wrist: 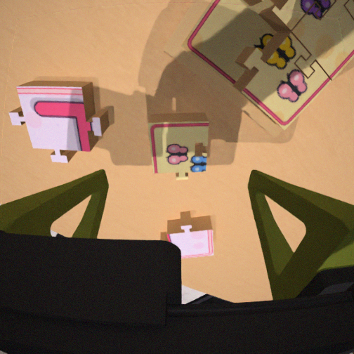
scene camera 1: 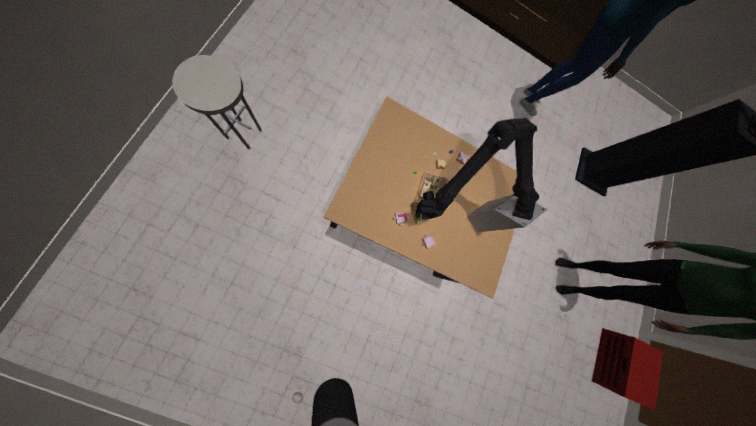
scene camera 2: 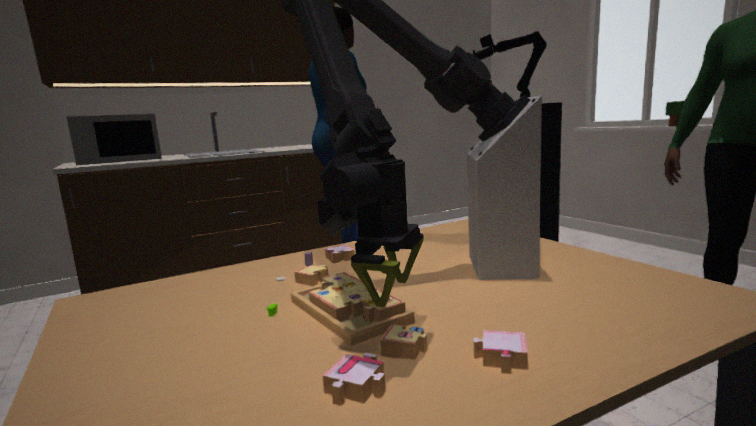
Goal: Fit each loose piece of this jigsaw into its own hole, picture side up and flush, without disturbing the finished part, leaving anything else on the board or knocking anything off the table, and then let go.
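My gripper (scene camera 1: 423, 212) (scene camera 2: 392, 292) (wrist: 177, 177) is open and empty, above the near end of the board. In the wrist view a loose yellow piece with pink and blue butterflies (scene camera 2: 397, 338) (wrist: 165, 137) lies picture side up between and beyond the fingertips. A loose piece with a thick pink stripe (scene camera 1: 401, 218) (scene camera 2: 353, 371) (wrist: 50, 129) and a pale pink piece (scene camera 1: 429, 241) (scene camera 2: 504, 341) (wrist: 197, 245) lie on the table. A yellow piece (scene camera 1: 441, 164) (scene camera 2: 312, 272) and another pale pink piece (scene camera 1: 462, 157) (scene camera 2: 339, 250) lie past the far end. The finished part (scene camera 2: 330, 298) (wrist: 225, 65) sits in the board (scene camera 2: 317, 315), with gaps.
A green bit (scene camera 1: 415, 172) (scene camera 2: 271, 309), a white bit (scene camera 1: 434, 153) (scene camera 2: 280, 278) and a purple bit (scene camera 1: 451, 151) (scene camera 2: 308, 258) lie near the board. The arm's grey pedestal (scene camera 2: 505, 211) stands on the wooden table (scene camera 1: 370, 158) (scene camera 2: 158, 343). The striped and pale pink pieces lie toward one table edge.
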